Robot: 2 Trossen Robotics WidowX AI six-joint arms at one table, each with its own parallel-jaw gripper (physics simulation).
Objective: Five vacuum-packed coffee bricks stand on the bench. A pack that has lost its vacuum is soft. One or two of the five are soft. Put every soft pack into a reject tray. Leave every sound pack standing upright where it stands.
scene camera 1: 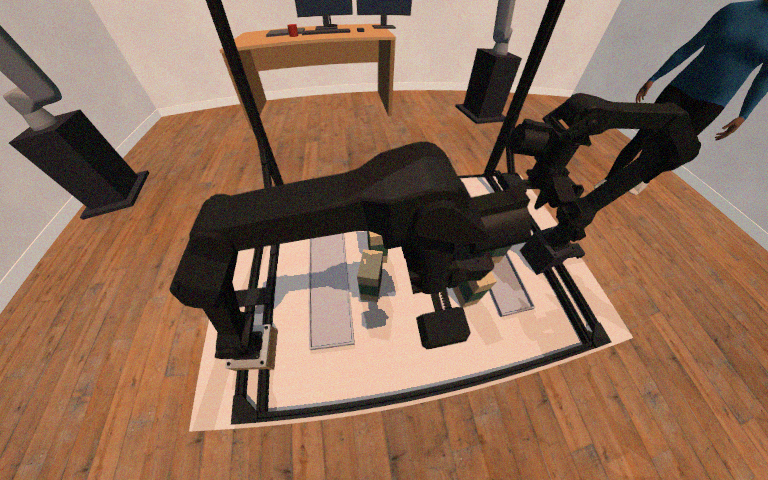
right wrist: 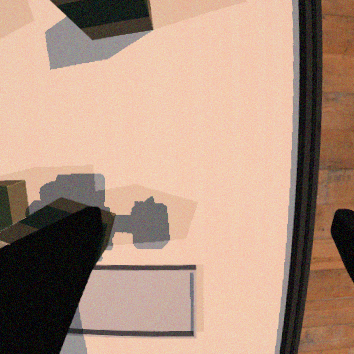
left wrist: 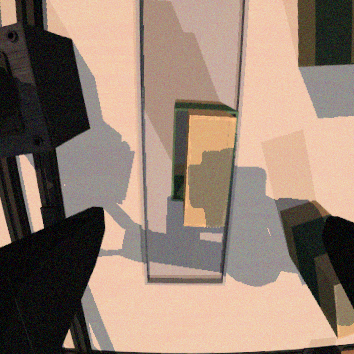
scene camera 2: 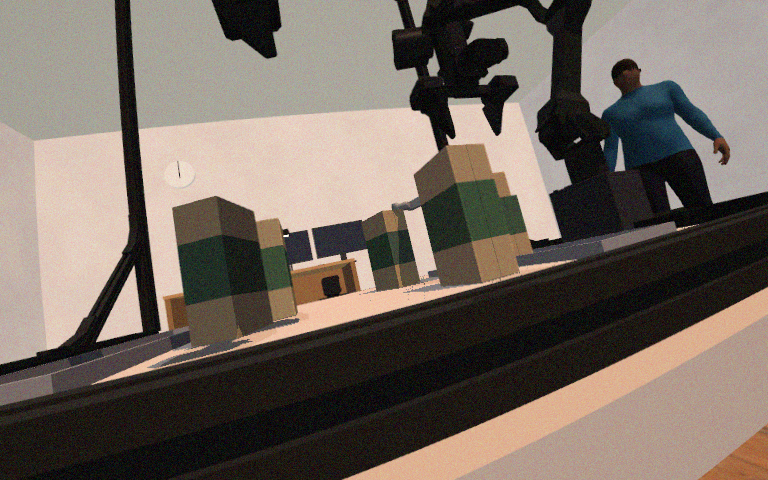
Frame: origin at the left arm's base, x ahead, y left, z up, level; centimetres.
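Seen in the pictures: left gripper, between the fingertips: (left wrist: 216, 223) (scene camera 2: 476, 136); right gripper, between the fingertips: (scene camera 1: 430, 298) (right wrist: 219, 219) (scene camera 2: 263, 14); left arm's base, origin of its link: (scene camera 1: 555, 240) (scene camera 2: 592, 182); right arm's base, origin of its link: (scene camera 1: 247, 345).
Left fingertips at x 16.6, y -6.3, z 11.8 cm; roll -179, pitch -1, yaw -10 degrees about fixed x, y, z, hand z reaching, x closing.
Note:
Pixels of each thing's top centre, then the offset from my left fingertips to it. "spot": a spot on its surface instead.
- tan-and-green pack, centre of its top: (left wrist: 208, 175) (scene camera 2: 483, 181) dx +0.4, dy -0.9, dz -7.7 cm
- middle pack, centre of its top: (scene camera 2: 383, 246) dx +14.7, dy -15.3, dz -14.0 cm
- front pack, centre of its top: (right wrist: 27, 275) (scene camera 2: 217, 209) (scene camera 1: 370, 263) dx +40.0, dy -0.7, dz -8.0 cm
- dark frame rail, a spot on its surface: (right wrist: 311, 100) spot: dx +29.2, dy +30.1, dz -20.7 cm
One tan-and-green pack (scene camera 2: 512, 212) (left wrist: 210, 135) stands upright inside the tray (scene camera 1: 512, 302) (scene camera 2: 640, 234) (left wrist: 185, 272) at the right. My left gripper (scene camera 2: 474, 134) (left wrist: 216, 223) is open above it, apart from it. Near that tray stands another pack (scene camera 1: 475, 289) (scene camera 2: 470, 215) (left wrist: 305, 235) (right wrist: 117, 15). A middle pack (scene camera 2: 387, 249) stands farther back. At the left stand a front pack (scene camera 1: 370, 274) (scene camera 2: 226, 271) (right wrist: 55, 212) and one behind it (scene camera 1: 376, 243) (scene camera 2: 276, 266) (right wrist: 12, 202). My right gripper (right wrist: 218, 219) is open and empty, high above the bench.
The other tray (scene camera 1: 331, 328) (scene camera 2: 107, 356) (right wrist: 145, 300) lies at the left, with no pack showing in its visible part. My right arm (scene camera 1: 339, 209) spans the bench in scene camera 1 and hides part of it. A dark frame rail (scene camera 1: 430, 386) (right wrist: 311, 100) runs along the bench edge.

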